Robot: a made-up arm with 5 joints. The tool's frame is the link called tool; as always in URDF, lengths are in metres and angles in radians. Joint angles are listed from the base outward. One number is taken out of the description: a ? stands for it. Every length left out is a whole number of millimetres.
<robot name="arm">
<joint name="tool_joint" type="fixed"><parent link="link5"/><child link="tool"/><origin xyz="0 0 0" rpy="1.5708 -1.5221 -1.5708"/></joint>
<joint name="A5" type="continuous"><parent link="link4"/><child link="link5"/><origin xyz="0.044 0 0" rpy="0 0 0"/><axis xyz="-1 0 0"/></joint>
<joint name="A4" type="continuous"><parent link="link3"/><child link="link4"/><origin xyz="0.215 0 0.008" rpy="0 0 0"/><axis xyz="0 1 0"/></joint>
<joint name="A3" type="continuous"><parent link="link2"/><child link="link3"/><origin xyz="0.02 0 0.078" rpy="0 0 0"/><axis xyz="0 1 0"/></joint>
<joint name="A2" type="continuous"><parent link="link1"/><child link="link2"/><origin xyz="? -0.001 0" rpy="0 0 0"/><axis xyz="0 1 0"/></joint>
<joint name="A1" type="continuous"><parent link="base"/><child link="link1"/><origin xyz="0.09 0 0.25" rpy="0 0 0"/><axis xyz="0 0 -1"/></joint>
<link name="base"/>
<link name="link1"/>
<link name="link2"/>
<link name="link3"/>
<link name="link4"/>
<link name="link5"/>
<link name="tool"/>
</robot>
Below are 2 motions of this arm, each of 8 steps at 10 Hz.
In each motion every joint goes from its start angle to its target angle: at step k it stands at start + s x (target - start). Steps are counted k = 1, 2, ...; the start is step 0. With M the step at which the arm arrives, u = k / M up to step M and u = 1 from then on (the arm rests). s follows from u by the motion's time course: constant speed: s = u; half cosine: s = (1 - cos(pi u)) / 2; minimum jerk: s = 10 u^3 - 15 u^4 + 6 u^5.
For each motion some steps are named. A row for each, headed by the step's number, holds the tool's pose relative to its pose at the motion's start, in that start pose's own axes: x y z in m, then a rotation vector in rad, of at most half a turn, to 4 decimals.
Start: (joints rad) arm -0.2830 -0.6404 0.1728 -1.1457 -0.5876
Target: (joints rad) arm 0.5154 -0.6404 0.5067 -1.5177 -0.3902
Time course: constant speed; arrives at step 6
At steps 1, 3, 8:
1: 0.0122 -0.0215 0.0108 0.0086 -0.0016 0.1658
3: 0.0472 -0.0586 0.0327 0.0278 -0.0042 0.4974
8: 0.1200 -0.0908 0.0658 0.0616 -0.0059 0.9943

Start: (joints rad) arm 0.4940 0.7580 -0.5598 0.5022 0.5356
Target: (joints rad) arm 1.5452 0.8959 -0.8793 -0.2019 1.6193
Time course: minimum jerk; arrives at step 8
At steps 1, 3, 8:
1: -0.0017 -0.0056 0.0002 -0.0182 -0.0063 0.0066
3: -0.0381 -0.0918 0.0154 -0.3390 -0.0505 0.1367
8: -0.1924 -0.2470 0.1664 -1.2478 0.4931 0.6451

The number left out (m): 0.024
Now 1 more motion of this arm.
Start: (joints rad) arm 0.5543 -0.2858 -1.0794 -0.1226 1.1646
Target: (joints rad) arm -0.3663 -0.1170 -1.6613 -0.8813 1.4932
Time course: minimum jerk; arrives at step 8
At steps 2, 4, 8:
2: 0.0099 -0.0099 -0.0004 -0.1088 -0.0533 -0.0614
4: 0.0265 -0.0553 0.0076 -0.5684 -0.1183 -0.2970
8: 0.0003 -0.1018 0.0352 -1.1496 0.1355 -0.5617

